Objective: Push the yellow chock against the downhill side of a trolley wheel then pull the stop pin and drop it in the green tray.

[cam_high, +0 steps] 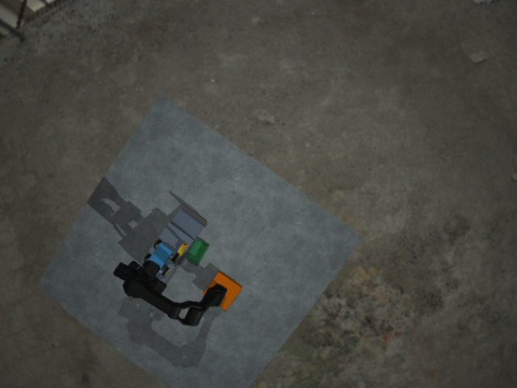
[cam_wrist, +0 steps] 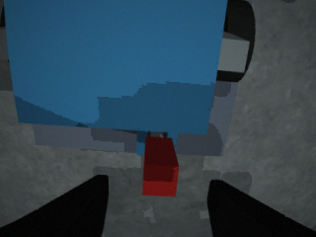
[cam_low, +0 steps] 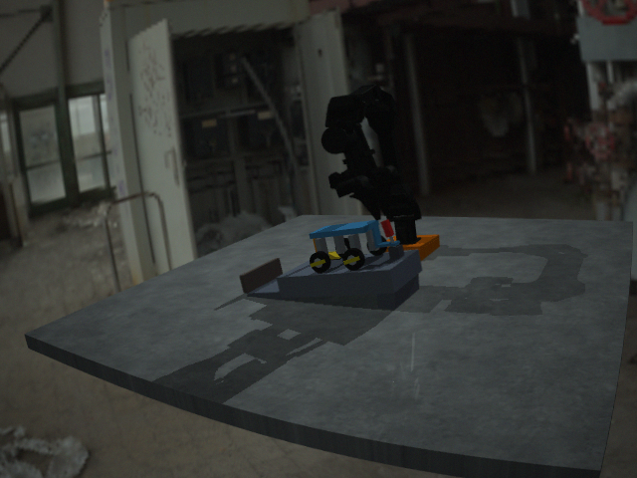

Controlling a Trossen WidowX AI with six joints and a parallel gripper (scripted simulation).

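Now: the stop pin 1 cm to the left of my gripper tip and 4 cm below it. From my gripper tip the other things lie so: brown end board 1 cm behind, 34 cm to the right, 14 cm below; then blue-topped trolley 1 cm ahead, 8 cm to the right, 6 cm below; then yellow chock 5 cm behind, 17 cm to the right, 9 cm below.
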